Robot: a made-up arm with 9 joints. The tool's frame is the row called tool. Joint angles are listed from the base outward.
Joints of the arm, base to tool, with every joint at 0 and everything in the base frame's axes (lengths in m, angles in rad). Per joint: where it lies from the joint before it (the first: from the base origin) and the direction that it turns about. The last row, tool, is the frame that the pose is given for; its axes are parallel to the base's.
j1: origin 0 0 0.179 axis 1 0 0
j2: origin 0.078 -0.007 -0.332 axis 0 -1 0
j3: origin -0.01 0.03 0.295 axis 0 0 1
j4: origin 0.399 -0.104 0.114 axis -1 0 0
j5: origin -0.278 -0.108 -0.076 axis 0 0 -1
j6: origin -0.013 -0.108 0.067 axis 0 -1 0
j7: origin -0.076 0.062 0.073 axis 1 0 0
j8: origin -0.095 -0.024 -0.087 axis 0 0 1
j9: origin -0.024 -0.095 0.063 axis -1 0 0
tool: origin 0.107 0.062 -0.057
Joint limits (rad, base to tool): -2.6..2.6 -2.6..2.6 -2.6..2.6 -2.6..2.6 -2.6..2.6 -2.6..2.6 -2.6..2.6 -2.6..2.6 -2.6..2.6
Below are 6 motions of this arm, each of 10 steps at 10 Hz.
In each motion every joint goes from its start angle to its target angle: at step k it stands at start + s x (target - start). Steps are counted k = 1, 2, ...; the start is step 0. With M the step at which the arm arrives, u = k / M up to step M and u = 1 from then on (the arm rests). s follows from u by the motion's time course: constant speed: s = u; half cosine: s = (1 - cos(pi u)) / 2; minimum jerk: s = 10 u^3 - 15 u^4 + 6 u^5.
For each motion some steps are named. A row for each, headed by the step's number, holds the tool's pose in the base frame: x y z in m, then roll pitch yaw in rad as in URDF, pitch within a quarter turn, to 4 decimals.
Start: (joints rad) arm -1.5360 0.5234 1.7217 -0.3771 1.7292 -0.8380 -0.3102 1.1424 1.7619
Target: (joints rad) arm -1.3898 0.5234 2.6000 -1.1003 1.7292 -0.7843 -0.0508 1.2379 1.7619
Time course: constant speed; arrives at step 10
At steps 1, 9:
1: 0.0371 0.0605 0.0751 2.2089 1.0226 -1.4141
9: -0.0698 -0.0177 -0.0024 1.8081 0.6264 -2.1622

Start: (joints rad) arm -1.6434 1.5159 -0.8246 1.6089 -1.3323 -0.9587 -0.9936 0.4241 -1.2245
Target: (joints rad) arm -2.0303 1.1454 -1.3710 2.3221 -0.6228 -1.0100 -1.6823 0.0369 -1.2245
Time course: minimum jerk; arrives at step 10
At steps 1, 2, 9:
1: -0.4268 -0.1871 0.2795 -1.3697 -0.6338 -1.3205
2: -0.4201 -0.1758 0.2832 -1.3401 -0.6650 -1.3686
9: -0.2567 -0.0250 0.3323 -0.5152 -0.8262 -2.8208

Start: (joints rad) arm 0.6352 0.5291 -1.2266 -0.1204 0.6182 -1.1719 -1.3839 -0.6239 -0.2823
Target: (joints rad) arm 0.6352 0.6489 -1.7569 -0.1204 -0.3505 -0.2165 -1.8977 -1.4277 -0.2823
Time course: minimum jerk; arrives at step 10
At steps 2, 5, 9, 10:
2: -0.4797 -0.1447 0.0318 -0.4081 1.2312 -1.4794
5: -0.5385 -0.0743 0.1058 -0.7408 0.3756 -1.7868
9: -0.5699 0.1014 0.1706 -0.7004 -0.5857 -2.0059
10: -0.5700 0.1052 0.1710 -0.6966 -0.6020 -2.0125

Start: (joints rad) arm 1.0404 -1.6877 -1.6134 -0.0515 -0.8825 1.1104 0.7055 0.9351 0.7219
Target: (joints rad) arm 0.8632 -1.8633 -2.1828 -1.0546 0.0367 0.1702 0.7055 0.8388 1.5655
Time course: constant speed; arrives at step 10
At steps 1, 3, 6, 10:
1: 0.4395 0.1032 0.0554 0.1570 -0.2286 0.6368
3: 0.4315 0.1200 0.0558 -0.2345 0.0176 0.5159
6: 0.4150 0.1427 0.0539 -0.8404 0.2195 0.1381
10: 0.3815 0.1821 0.0403 -1.4760 0.0714 -0.4726

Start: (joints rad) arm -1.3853 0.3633 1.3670 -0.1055 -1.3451 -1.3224 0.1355 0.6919 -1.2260
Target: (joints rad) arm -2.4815 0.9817 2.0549 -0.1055 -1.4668 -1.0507 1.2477 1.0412 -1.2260
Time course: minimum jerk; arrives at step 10
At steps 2, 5, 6, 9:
2: 0.0616 0.2295 0.0494 -2.8883 -0.3655 -1.9092
5: -0.1282 0.0876 -0.0797 -2.2750 -0.9197 -2.2411
6: -0.2043 -0.0081 -0.0909 -1.7677 -1.0625 -2.5995
9: -0.3216 -0.1816 -0.0242 -0.7113 -1.0410 2.9503

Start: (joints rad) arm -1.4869 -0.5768 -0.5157 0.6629 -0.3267 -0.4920 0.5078 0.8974 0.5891
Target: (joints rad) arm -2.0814 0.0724 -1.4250 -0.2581 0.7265 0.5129 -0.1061 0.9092 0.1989
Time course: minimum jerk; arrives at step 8
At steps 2, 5, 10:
2: 0.2227 0.1248 0.3616 -1.9842 0.3322 -0.9261
5: -0.0695 0.0709 0.2445 -2.5932 -0.5759 0.3876
10: -0.1203 -0.0033 0.2237 3.1195 -0.7226 1.2241

